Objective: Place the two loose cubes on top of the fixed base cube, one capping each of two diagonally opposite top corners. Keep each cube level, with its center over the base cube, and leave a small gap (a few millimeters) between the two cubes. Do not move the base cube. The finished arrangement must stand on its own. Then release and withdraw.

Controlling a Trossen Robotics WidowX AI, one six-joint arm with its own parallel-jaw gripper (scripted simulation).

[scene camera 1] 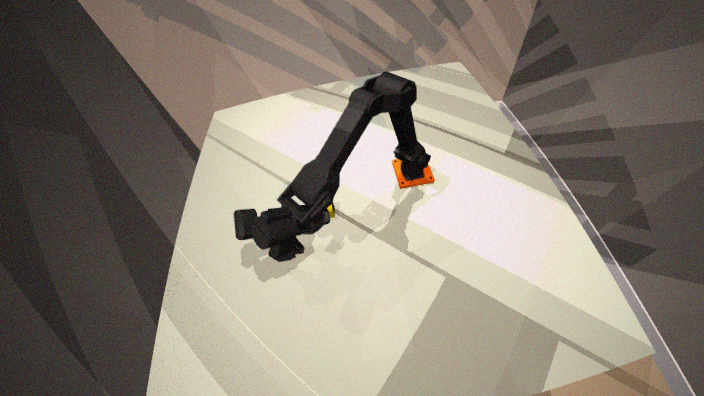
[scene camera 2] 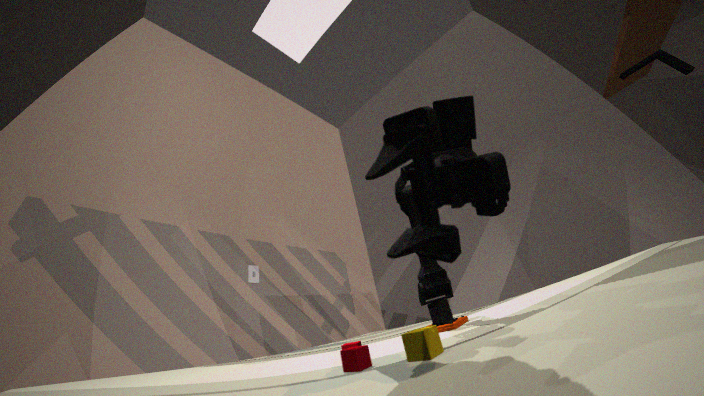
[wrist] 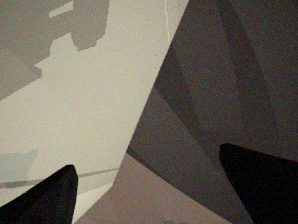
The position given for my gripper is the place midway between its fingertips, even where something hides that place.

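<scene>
My gripper (scene camera 2: 380, 219), (scene camera 1: 257, 221), (wrist: 148, 164): open, holding nothing. Yellow cube (scene camera 2: 423, 344): out of frame in the wrist view.
</scene>
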